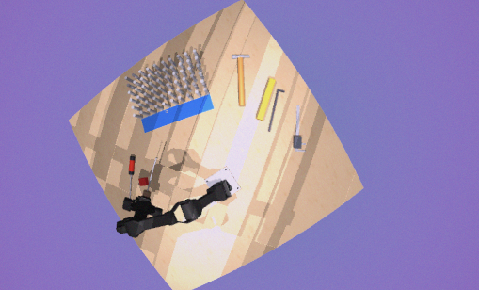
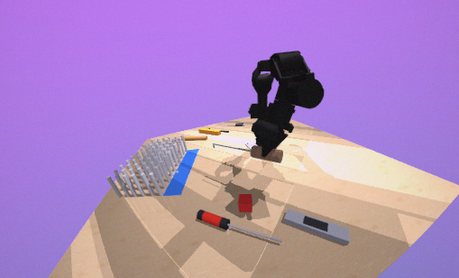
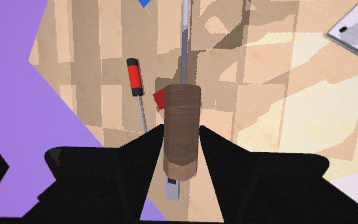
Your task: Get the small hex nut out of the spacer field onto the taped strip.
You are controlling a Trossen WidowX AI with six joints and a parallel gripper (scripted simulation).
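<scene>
The red cube is 9 cm ahead of my gripper tip, 1 cm to the left of it and 14 cm below it. Round my gripper tip: flat grey bar 4 cm behind, 17 cm to the left, 15 cm below; then thin metal rod tool 6 cm ahead, 9 cm to the right; then blue taped strip 26 cm ahead, 35 cm to the right, 16 cm below.
</scene>
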